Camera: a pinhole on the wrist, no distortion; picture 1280 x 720 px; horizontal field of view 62.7 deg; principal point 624.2 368.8 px. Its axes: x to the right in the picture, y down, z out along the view. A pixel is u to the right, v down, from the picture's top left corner.
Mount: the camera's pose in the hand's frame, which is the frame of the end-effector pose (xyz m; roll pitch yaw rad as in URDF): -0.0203 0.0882 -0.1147 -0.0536 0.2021 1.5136
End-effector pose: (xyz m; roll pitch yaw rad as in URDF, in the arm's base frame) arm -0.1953 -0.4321 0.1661 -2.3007 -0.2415 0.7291
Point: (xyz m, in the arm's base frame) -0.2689 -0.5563 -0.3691
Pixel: outside the picture
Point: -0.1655 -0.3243 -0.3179
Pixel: 893.7 348.0
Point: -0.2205 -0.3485 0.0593
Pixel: 149.7 158.1
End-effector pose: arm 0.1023 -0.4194 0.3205 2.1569 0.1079 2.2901
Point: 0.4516 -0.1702 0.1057
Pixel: 345.4 307.0
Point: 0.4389 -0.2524 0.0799
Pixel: 210.1 400.1
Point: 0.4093 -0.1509 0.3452
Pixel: 775.9 293.6
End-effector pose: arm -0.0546 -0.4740 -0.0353 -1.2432 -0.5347 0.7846
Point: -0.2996 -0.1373 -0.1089
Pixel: 709.0 246.8
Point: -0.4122 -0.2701 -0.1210
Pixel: 520.7 570.2
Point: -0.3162 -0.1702 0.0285
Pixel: 422.5 145.9
